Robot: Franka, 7 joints.
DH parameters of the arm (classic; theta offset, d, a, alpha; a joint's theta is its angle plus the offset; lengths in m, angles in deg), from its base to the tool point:
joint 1: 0 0.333 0 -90
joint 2: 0 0 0 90
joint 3: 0 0.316 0.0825 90
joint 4: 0 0 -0.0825 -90
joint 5: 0 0.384 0 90
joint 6: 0 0 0.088 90
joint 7: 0 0.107 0 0
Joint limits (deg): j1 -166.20..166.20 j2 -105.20..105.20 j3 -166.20..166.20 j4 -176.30..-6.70 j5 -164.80..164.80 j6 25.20..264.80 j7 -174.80..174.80
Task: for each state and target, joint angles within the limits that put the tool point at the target. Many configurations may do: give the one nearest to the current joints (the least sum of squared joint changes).
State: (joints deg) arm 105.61 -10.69 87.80 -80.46 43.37 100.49 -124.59
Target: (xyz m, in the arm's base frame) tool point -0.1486 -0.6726 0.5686
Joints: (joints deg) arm 123.17 -34.97 111.49 -74.94 47.11 103.41 -124.59
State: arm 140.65 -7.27 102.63 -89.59 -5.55 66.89 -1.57
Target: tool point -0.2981 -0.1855 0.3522
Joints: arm 126.02 -5.97 88.80 -130.46 -8.23 56.54 -1.57
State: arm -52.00 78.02 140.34 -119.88 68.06 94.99 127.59
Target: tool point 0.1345 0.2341 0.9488
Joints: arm -41.49 53.40 146.05 -96.09 73.79 106.35 127.59
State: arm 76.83 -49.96 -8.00 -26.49 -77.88 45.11 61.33
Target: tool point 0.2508 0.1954 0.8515
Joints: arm 78.34 -14.65 -13.33 -72.01 -61.50 33.47 61.33
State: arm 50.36 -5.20 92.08 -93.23 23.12 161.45 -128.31
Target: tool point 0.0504 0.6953 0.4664
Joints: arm 37.63 32.70 60.43 -98.71 25.22 161.09 -128.31
